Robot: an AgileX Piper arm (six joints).
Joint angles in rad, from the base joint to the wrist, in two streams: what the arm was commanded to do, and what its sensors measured. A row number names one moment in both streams.
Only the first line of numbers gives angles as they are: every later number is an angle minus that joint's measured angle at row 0.
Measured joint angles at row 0:
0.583, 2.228, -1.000, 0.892, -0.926, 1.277
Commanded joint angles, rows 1 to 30:
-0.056, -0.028, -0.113, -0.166, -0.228, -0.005
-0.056, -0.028, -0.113, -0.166, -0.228, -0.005
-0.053, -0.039, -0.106, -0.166, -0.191, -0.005
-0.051, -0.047, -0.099, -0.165, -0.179, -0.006
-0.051, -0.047, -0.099, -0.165, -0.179, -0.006
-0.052, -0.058, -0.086, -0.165, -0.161, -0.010
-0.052, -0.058, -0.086, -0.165, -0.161, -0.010
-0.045, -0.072, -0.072, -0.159, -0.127, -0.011
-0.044, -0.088, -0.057, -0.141, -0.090, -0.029
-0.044, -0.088, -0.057, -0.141, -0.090, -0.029
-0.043, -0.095, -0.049, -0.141, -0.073, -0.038
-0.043, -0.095, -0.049, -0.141, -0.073, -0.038
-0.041, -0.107, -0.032, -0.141, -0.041, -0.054
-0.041, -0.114, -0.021, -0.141, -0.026, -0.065
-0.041, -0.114, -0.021, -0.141, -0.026, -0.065
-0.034, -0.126, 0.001, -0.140, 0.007, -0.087
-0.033, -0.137, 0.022, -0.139, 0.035, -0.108
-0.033, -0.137, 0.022, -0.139, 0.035, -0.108
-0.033, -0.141, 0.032, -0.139, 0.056, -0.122
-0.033, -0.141, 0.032, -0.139, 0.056, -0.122
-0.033, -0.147, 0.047, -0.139, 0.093, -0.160
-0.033, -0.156, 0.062, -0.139, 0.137, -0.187
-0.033, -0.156, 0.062, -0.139, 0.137, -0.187
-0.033, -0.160, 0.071, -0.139, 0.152, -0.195
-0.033, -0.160, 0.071, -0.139, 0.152, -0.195
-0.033, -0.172, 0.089, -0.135, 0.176, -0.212
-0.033, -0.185, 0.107, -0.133, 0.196, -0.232
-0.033, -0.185, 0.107, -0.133, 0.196, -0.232
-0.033, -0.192, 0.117, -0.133, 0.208, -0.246
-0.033, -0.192, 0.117, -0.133, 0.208, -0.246
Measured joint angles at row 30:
-0.033, -0.158, 0.102, -0.104, 0.196, -0.197
